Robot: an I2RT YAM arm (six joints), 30 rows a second.
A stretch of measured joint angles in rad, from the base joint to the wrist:
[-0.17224 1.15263 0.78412 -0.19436 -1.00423 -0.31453]
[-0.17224 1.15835 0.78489 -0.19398 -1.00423 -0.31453]
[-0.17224 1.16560 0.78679 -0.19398 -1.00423 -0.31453]
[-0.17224 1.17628 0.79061 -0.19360 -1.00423 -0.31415]
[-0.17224 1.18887 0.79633 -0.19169 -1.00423 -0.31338]
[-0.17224 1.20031 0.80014 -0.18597 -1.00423 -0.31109]
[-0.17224 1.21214 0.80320 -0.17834 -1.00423 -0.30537]
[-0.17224 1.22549 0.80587 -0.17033 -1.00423 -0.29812]
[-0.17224 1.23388 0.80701 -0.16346 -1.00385 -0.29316]
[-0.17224 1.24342 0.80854 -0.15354 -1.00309 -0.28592]
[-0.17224 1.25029 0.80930 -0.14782 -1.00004 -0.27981]
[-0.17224 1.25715 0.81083 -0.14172 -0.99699 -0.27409]
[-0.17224 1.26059 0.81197 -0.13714 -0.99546 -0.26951]
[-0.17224 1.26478 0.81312 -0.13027 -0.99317 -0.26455]
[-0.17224 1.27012 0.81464 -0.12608 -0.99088 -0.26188]
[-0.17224 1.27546 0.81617 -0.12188 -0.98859 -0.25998]
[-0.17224 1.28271 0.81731 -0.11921 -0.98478 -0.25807]
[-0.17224 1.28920 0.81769 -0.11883 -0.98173 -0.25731]
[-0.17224 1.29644 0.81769 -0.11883 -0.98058 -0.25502]
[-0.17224 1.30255 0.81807 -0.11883 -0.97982 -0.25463]
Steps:
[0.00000 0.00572 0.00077 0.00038 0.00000 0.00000]
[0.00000 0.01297 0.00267 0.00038 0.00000 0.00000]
[0.00000 0.02365 0.00649 0.00076 0.00000 0.00038]
[0.00000 0.03624 0.01221 0.00267 0.00000 0.00115]
[0.00000 0.04768 0.01602 0.00839 0.00000 0.00344]
[0.00000 0.05951 0.01908 0.01602 0.00000 0.00916]
[0.00000 0.07286 0.02175 0.02403 0.00000 0.01641]
[0.00000 0.08125 0.02289 0.03090 0.00038 0.02137]
[0.00000 0.09079 0.02442 0.04082 0.00114 0.02861]
[0.00000 0.09766 0.02518 0.04654 0.00419 0.03472]
[0.00000 0.10452 0.02671 0.05264 0.00724 0.04044]
[0.00000 0.10796 0.02785 0.05722 0.00877 0.04502]
[0.00000 0.11215 0.02900 0.06409 0.01106 0.04998]
[0.00000 0.11749 0.03052 0.06828 0.01335 0.05265]
[0.00000 0.12283 0.03205 0.07248 0.01564 0.05455]
[0.00000 0.13008 0.03319 0.07515 0.01945 0.05646]
[0.00000 0.13657 0.03357 0.07553 0.02250 0.05722]
[0.00000 0.14381 0.03357 0.07553 0.02365 0.05951]
[0.00000 0.14992 0.03395 0.07553 0.02441 0.05990]

